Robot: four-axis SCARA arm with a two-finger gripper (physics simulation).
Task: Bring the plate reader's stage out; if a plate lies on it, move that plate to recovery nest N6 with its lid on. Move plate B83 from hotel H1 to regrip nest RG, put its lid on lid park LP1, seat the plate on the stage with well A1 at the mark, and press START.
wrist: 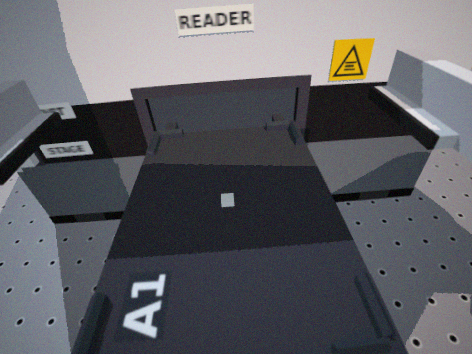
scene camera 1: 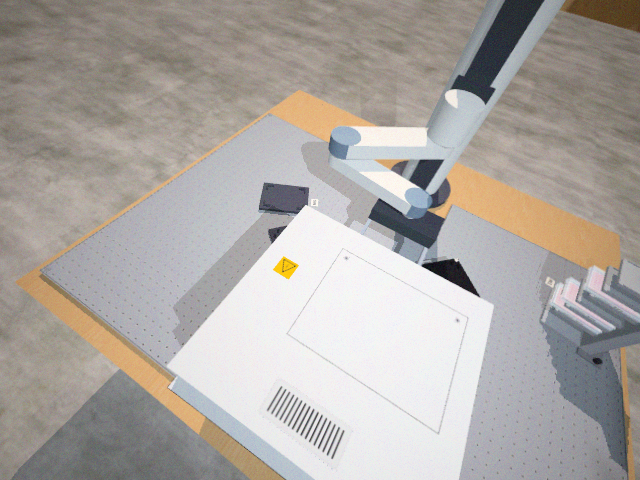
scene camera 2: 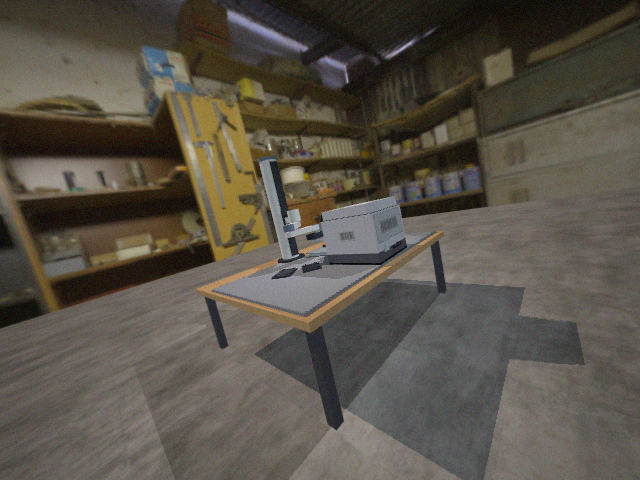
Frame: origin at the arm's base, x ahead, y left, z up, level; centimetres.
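Seen in the pictures: gripper, fingertip midpoint: (wrist: 212,84); arm's base at its link origin: (scene camera 1: 417,184) (scene camera 2: 291,259).
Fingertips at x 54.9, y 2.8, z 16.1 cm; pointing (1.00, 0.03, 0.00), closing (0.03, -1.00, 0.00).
Note:
Pixels of each thing's top centre, then the offset from my fingertips to it. "*": a spot on its surface instead.
- plate reader at its top centre: (scene camera 1: 352,329) (scene camera 2: 358,204) dx +25.3, dy +0.5, dz +19.9 cm
- white A1 mark at its top centre: (wrist: 144,303) dx -7.0, dy +2.6, dz -4.8 cm
- STAGE label at a spot on its surface: (wrist: 66,149) * dx +6.1, dy +12.7, dz -6.3 cm
- hotel rack at a spot on its surface: (scene camera 1: 610,338) * dx -20.4, dy +58.6, dz -5.5 cm
- dark nest at its top centre: (scene camera 1: 285,195) (scene camera 2: 284,271) dx -14.7, dy -39.7, dz -13.1 cm
- black sloping object at its top centre: (scene camera 1: 455,284) dx -13.2, dy +20.6, dz -7.9 cm
The plate reader (scene camera 1: 248,320) (scene camera 2: 356,222) (wrist: 290,55) has its dark stage (wrist: 225,225) out through the front opening in the wrist view. The visible part of the stage bears no plate; it shows a white A1 mark (wrist: 145,306) and a small pale square. My gripper (scene camera 1: 395,242) (wrist: 212,84) is open wide and empty, its fingers at the left and right of the wrist view, above the stage and on either side of it. The left finger partly covers a label ending in "ST" or similar; the STAGE label (wrist: 66,149) shows below it. Plate B83 cannot be told apart.
A hotel rack (scene camera 1: 610,338) with several pinkish plates stands at the right in scene camera 1. A dark nest (scene camera 1: 284,197) lies left of the arm, with another (scene camera 1: 277,234) partly hidden by the reader. A black sloping object (scene camera 1: 454,274) shows behind the reader's edge.

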